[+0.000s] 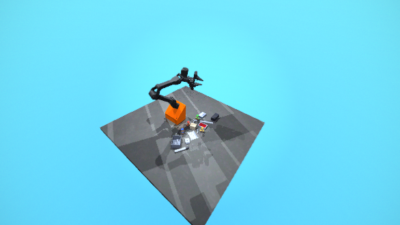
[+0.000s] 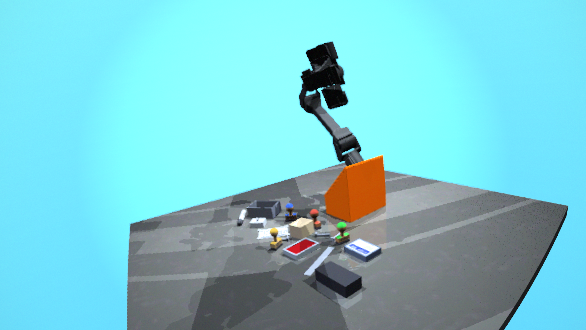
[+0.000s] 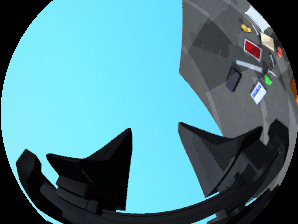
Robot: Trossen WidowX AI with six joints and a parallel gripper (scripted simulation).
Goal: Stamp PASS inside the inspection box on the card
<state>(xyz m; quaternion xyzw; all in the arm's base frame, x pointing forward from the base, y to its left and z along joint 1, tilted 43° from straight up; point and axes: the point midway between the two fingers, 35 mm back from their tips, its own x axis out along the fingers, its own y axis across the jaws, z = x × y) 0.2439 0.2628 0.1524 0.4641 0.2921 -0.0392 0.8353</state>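
My gripper tip is now 45 cm above the green-knobbed PASS stamp, 2 cm past it and 1 cm to the left of it. From my gripper tip the other things lie so: tan block: 45 cm below, 15 cm to the right, 1 cm ahead; blue-and-white box: 46 cm below, 8 cm to the left, 1 cm behind; grey strip: 47 cm below, 9 cm ahead, 1 cm to the left.
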